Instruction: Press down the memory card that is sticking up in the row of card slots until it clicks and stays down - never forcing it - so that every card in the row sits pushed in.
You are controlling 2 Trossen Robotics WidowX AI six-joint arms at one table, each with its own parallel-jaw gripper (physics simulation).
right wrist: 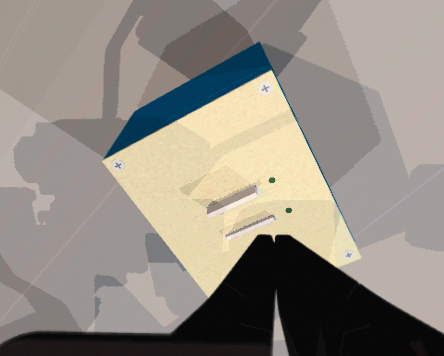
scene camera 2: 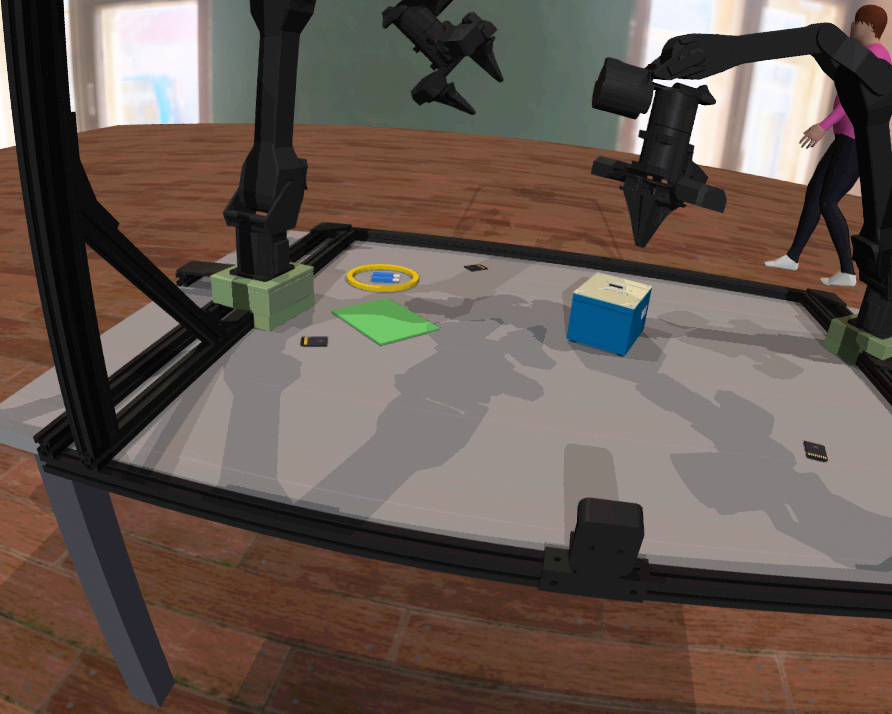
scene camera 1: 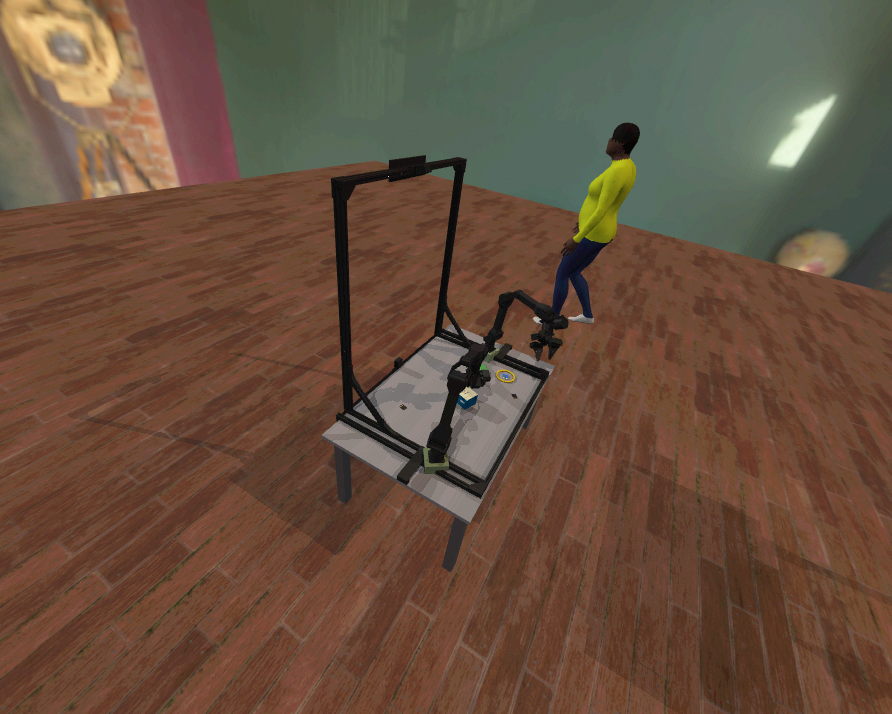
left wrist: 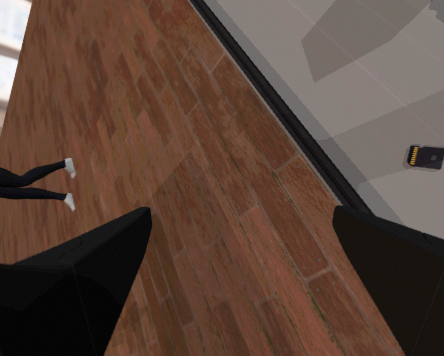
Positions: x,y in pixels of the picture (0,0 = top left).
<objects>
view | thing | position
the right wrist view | my right gripper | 272,249
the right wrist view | card slot row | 277,195
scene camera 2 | my left gripper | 488,97
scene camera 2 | my right gripper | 639,246
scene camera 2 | green square pad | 383,321
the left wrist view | my left gripper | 242,215
</objects>
